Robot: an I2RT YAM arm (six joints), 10 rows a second.
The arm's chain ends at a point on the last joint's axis. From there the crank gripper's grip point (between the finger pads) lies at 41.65 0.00 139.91 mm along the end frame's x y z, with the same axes.
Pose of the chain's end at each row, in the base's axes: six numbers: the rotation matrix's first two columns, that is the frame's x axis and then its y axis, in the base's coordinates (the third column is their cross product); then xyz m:
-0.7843 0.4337 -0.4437 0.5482 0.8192 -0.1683 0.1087 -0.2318 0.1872
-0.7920 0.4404 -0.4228 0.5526 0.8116 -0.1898 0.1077 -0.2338 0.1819
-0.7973 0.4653 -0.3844 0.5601 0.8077 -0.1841 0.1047 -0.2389 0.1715
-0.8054 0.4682 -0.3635 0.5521 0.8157 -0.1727 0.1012 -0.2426 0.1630
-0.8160 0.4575 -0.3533 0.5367 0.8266 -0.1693 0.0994 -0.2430 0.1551
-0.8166 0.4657 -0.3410 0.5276 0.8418 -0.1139 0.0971 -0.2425 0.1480
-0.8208 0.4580 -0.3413 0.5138 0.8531 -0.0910 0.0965 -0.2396 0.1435
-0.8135 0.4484 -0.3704 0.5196 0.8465 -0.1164 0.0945 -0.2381 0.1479
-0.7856 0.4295 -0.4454 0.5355 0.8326 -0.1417 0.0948 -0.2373 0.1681
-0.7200 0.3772 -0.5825 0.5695 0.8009 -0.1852 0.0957 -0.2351 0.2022
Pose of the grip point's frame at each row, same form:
-0.7843 0.4337 -0.4437 0.5482 0.8192 -0.1683 0.1167 -0.2662 0.0456
-0.7920 0.4404 -0.4228 0.5526 0.8116 -0.1898 0.1110 -0.2692 0.0403
-0.7973 0.4653 -0.3844 0.5601 0.8077 -0.1841 0.1029 -0.2702 0.0289
-0.8054 0.4682 -0.3635 0.5521 0.8157 -0.1727 0.0978 -0.2706 0.0198
-0.8160 0.4575 -0.3533 0.5367 0.8266 -0.1693 0.0954 -0.2698 0.0117
-0.8166 0.4657 -0.3410 0.5276 0.8418 -0.1139 0.0958 -0.2613 0.0032
-0.8208 0.4580 -0.3413 0.5138 0.8531 -0.0910 0.0972 -0.2555 -0.0016
-0.8135 0.4484 -0.3704 0.5196 0.8465 -0.1164 0.0972 -0.2596 0.0035
-0.7856 0.4295 -0.4454 0.5355 0.8326 -0.1417 0.1054 -0.2684 0.0259
-0.7200 0.3772 -0.5825 0.5695 0.8009 -0.1852 0.1212 -0.2845 0.0672

